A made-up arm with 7 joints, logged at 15 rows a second.
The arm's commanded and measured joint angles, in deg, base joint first. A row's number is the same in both.
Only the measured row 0 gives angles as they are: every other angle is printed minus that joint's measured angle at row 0.
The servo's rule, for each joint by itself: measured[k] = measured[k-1] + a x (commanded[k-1-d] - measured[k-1]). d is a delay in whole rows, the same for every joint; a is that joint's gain. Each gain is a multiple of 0.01, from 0.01 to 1. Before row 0 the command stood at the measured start. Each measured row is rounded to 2 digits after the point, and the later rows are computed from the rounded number. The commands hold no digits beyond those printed.
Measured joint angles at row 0:
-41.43, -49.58, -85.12, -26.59, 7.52, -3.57, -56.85
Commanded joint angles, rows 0 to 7:
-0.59, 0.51, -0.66, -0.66, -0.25, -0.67, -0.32
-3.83, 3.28, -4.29, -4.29, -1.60, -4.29, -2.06
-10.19, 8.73, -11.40, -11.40, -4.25, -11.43, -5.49
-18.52, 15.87, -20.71, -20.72, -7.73, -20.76, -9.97
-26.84, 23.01, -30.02, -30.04, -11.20, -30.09, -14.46
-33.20, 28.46, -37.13, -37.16, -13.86, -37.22, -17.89
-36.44, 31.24, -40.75, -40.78, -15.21, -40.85, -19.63
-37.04, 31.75, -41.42, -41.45, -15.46, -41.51, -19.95
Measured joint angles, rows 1 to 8:
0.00, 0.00, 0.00, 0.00, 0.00, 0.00, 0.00
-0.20, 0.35, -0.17, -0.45, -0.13, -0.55, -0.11
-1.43, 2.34, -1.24, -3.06, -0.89, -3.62, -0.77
-4.41, 6.69, -3.88, -8.73, -2.64, -10.02, -2.37
-9.21, 12.93, -8.26, -16.88, -5.29, -18.83, -4.95
-15.20, 19.78, -13.92, -25.83, -8.36, -28.06, -8.18
-21.32, 25.68, -19.95, -33.53, -11.22, -35.57, -11.48
-26.46, 29.46, -25.36, -38.46, -13.29, -39.90, -14.25
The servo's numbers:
d 1
a 0.34 0.68 0.26 0.68 0.52 0.82 0.34

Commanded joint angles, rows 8 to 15:
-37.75, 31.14, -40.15, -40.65, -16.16, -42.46, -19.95
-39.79, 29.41, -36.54, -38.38, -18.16, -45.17, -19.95
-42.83, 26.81, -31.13, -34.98, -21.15, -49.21, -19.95
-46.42, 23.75, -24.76, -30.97, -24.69, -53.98, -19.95
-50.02, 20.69, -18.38, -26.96, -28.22, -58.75, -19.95
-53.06, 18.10, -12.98, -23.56, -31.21, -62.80, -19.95
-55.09, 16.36, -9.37, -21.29, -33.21, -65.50, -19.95
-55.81, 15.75, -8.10, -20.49, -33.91, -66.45, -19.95
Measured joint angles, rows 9 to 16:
-30.06, 31.02, -29.54, -40.49, -14.42, -41.22, -16.19
-32.67, 31.10, -32.30, -40.60, -15.32, -42.24, -17.47
-35.09, 29.95, -33.40, -39.09, -16.80, -44.64, -18.31
-37.72, 27.81, -32.81, -36.30, -19.06, -48.39, -18.87
-40.68, 25.05, -30.72, -32.68, -21.99, -52.97, -19.24
-43.86, 22.09, -27.51, -28.79, -25.23, -57.71, -19.48
-46.99, 19.38, -23.73, -25.23, -28.34, -61.88, -19.64
-49.74, 17.33, -20.00, -22.55, -30.87, -64.85, -19.75

